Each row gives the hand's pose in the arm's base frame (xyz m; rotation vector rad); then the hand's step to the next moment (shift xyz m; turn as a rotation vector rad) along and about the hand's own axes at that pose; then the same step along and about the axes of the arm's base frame.
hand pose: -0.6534 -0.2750 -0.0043 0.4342 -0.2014 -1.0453
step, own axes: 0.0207 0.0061 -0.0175 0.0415 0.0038 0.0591
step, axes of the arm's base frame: 0.0214 -0.0110 -0.0139 0.0020 -0.0492 0.0529
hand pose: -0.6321 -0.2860 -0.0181 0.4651 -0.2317 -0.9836
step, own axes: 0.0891 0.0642 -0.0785 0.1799 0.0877 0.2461
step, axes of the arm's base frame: 0.1267 -0.0236 -0.0400 0.0657 -0.1775 0.2546
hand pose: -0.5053 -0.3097 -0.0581 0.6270 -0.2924 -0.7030
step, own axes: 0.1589 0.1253 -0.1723 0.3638 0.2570 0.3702
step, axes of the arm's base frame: 0.2579 0.0412 -0.0490 0.2310 -0.2563 0.4652
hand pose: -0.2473 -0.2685 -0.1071 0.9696 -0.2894 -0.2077
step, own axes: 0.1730 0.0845 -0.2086 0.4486 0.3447 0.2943
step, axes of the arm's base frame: 0.2361 0.1569 -0.0148 0.3400 -0.1744 0.5106
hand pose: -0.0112 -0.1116 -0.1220 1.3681 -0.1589 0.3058
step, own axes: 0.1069 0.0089 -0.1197 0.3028 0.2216 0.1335
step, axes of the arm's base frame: 0.0910 0.1316 0.0153 0.2286 -0.0559 0.3213
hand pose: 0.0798 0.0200 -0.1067 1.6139 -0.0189 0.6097
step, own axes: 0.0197 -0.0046 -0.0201 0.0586 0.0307 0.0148
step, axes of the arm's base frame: 0.0111 0.0260 0.0037 0.0446 0.0013 0.0511
